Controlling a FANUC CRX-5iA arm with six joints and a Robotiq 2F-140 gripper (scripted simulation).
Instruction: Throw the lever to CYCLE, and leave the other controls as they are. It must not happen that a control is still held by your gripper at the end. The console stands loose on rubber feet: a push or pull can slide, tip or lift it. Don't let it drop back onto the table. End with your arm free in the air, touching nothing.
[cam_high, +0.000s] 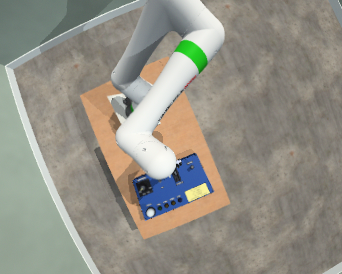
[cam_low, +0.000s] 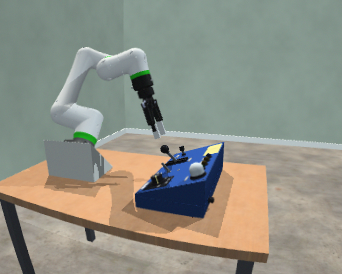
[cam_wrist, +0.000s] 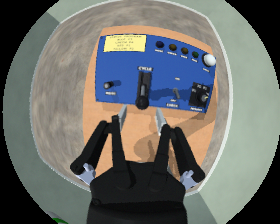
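Now: hand 6 cm short of the black ball-topped lever and 11 cm above it. Round my hand: small black toggle (9 cm ahead, 12 cm to the left, 12 cm below); blue sloped console (11 cm ahead, 7 cm to the right, 15 cm below).
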